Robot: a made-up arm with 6 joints.
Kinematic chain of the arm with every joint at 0, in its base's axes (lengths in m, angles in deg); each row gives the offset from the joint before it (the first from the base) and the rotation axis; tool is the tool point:
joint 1: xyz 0 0 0.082 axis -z
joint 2: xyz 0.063 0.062 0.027 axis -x
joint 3: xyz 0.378 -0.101 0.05 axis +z
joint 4: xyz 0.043 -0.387 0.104 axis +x
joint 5: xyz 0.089 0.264 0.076 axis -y
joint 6: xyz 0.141 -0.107 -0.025 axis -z
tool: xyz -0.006 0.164 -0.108
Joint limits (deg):
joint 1: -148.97..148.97
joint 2: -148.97..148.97
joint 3: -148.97..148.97
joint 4: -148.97..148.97
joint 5: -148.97..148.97
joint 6: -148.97..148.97
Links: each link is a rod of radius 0.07 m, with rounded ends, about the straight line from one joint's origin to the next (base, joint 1, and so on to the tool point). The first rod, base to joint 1, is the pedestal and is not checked.
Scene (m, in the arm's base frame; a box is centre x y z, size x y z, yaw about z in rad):
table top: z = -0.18
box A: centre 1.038 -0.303 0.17 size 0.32 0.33 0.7 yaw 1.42
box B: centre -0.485 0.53 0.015 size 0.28 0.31 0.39 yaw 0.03
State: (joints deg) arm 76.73 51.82 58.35 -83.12 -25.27 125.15
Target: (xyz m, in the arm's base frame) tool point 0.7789 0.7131 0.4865
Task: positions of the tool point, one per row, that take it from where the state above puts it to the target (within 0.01 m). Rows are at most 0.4 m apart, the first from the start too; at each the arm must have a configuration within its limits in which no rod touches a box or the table.
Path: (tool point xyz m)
1: 0.4205 -0.9793 0.4225
2: 0.5672 -0.8107 0.6221
3: 0.6824 -0.5224 0.7807
4: 0.7099 -0.1536 0.8540
5: 0.8111 -0.0427 0.8088
6: 0.8846 0.1128 0.7465
7: 0.9118 0.3032 0.6698
8: 0.8785 0.5108 0.5820
9: 0.7789 0.7131 0.4865

